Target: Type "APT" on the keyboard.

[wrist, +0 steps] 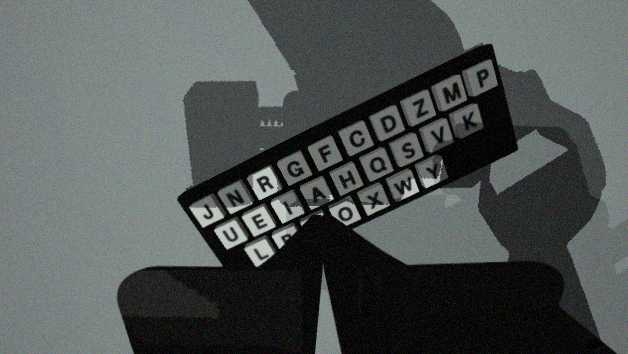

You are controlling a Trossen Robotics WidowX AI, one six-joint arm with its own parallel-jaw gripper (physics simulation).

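Frame: origin at the arm's base, x ahead, y left, z up, level; millimetres.
Where they show: gripper, between the fingertips: (321,225).
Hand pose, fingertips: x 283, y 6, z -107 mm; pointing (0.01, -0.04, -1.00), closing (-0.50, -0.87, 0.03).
Each offset is from my fingertips to the top centre of the thing. "*": to the spot under its first point. Level surfaces: height alone.
A black keyboard @(* 114 mm right, 18 mm back, 44 mm down) (497,122) with pale lettered keys lies slanted across the middle of the wrist view, its right end higher. The A key @(1 mm right, 1 mm back, 39 mm down) (317,194) is in the middle row, just above the fingertips in the view. The P key @(110 mm right, 11 mm ahead, 39 mm down) (482,78) is at the right end of the top row. The T key's place, between B and O in the bottom row, is almost fully covered by the fingertips. My gripper (321,225) is shut and empty, its dark tips over the keyboard's bottom row. I cannot tell whether the tips touch a key.
The O key @(9 mm right, 20 mm back, 39 mm down) (345,213) is just right of the tips, and the B key @(29 mm left, 18 mm back, 39 mm down) (285,237) is partly hidden on the left. The arm's dark shadow (370,45) falls across the grey surface @(55 mm down) (90,125) and over part of the keys, dimming several letters.
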